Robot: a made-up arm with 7 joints.
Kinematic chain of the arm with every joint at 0, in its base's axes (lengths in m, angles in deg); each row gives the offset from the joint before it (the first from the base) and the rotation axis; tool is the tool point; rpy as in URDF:
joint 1: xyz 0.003 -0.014 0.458 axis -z
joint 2: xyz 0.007 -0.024 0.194 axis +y
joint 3: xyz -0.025 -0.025 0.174 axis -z
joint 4: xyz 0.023 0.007 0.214 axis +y
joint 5: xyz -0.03 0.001 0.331 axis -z
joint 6: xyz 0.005 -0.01 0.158 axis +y
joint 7: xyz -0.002 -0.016 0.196 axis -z
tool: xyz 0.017 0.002 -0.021 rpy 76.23 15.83 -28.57
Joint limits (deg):
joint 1: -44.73..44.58
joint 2: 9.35..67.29
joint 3: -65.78..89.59
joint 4: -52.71..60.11
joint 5: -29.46..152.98
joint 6: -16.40..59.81
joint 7: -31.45..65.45
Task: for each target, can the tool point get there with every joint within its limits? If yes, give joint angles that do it. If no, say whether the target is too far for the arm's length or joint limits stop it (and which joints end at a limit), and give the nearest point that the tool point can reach.
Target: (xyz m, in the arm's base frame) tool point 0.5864 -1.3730 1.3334
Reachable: no: too far | nearest point 0.4112 -0.8867 1.1003 | short by 0.567 m
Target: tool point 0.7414 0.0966 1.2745
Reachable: yes | joints -4.23 28.39 -32.04 42.34 100.80 39.38 18.44
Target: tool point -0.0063 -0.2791 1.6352
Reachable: yes | joints -3.21 15.75 -31.27 -28.91 88.34 9.93 9.80
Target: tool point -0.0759 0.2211 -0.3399
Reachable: no: joint limits stop it (at a limit: joint 1, joint 2, joint 4, joint 6) | nearest point 0.4411 0.5694 0.3716 | short by 0.946 m
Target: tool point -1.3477 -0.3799 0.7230
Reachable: no: too far | nearest point -0.5037 -0.2444 1.2760 | short by 1.018 m
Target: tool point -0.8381 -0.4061 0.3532
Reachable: no: joint limits stop it (at a limit: joint 1, joint 2, joint 3, joint 4, joint 6) | nearest point -0.4053 -0.4919 1.2086 | short by 0.963 m
